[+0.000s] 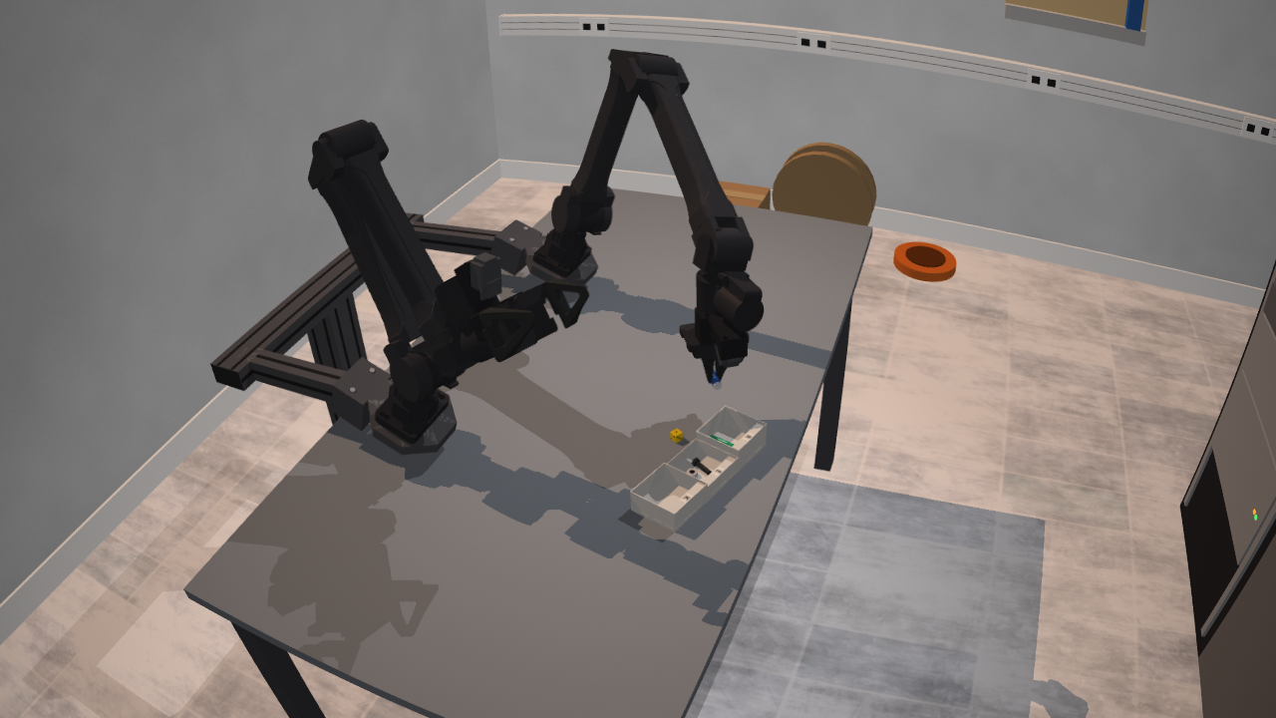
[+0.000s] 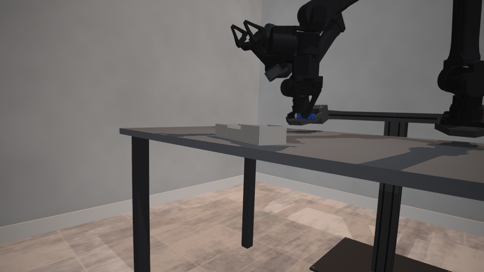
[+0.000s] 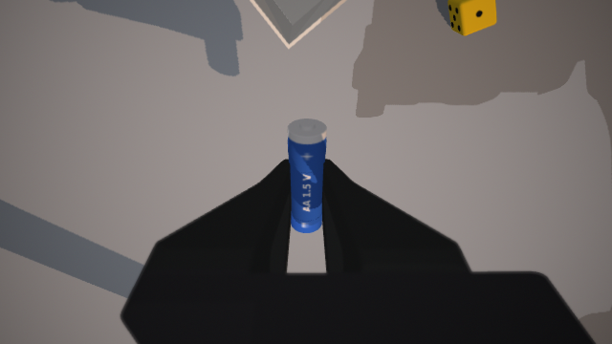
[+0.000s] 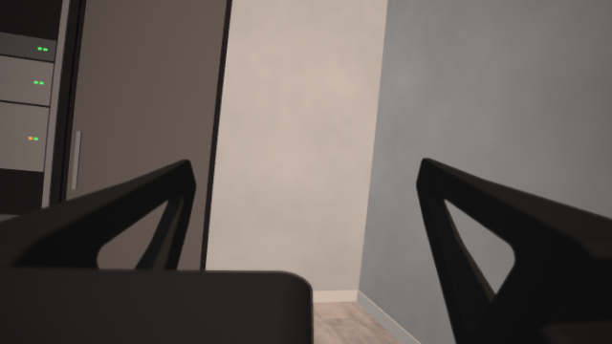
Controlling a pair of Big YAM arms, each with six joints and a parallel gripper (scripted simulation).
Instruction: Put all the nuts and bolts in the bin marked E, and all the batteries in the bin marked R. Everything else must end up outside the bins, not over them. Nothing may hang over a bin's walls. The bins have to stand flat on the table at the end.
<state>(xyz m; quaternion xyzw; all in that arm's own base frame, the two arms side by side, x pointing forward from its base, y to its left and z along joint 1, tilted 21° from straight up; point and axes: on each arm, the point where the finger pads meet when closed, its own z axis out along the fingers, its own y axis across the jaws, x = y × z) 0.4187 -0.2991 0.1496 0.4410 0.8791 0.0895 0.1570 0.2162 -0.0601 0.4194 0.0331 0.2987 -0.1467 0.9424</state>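
Right now my left hand is 50 mm short of the green battery, 90 mm to the left of it and 60 mm above it. Round my left hand: yellow die: 30 mm behind, 90 mm to the right, 70 mm below; blue battery: right at my left hand; black bolt: 30 mm ahead, 150 mm to the right, 60 mm below.
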